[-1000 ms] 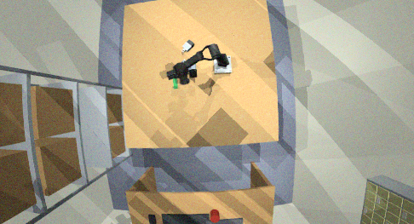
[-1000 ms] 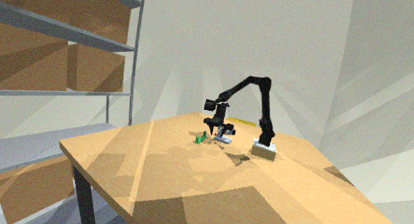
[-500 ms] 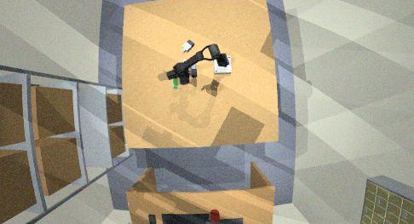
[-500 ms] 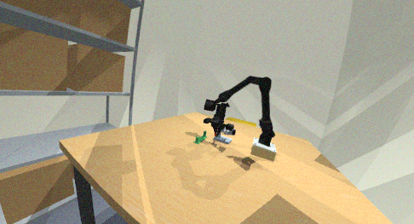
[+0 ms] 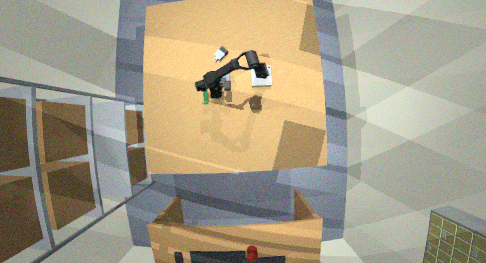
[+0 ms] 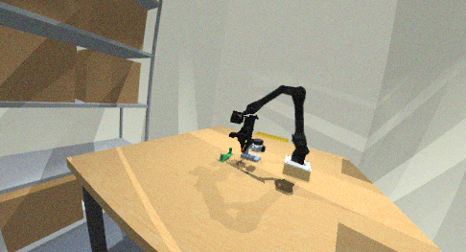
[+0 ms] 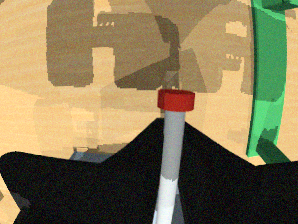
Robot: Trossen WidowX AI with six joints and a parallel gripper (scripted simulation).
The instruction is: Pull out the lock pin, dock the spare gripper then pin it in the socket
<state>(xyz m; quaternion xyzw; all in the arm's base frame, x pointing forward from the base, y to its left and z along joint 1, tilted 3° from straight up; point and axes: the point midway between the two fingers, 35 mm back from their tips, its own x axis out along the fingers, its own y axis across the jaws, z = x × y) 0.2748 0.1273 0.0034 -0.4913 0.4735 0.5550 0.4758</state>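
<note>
Right now the green holder is 9 cm ahead of my gripper tip, 3 cm to the left of it and 2 cm below it. The rest, counted from my gripper tip: grey mount: 9 cm to the right; spare gripper: 2 cm ahead, 24 cm to the right, 3 cm below.
</note>
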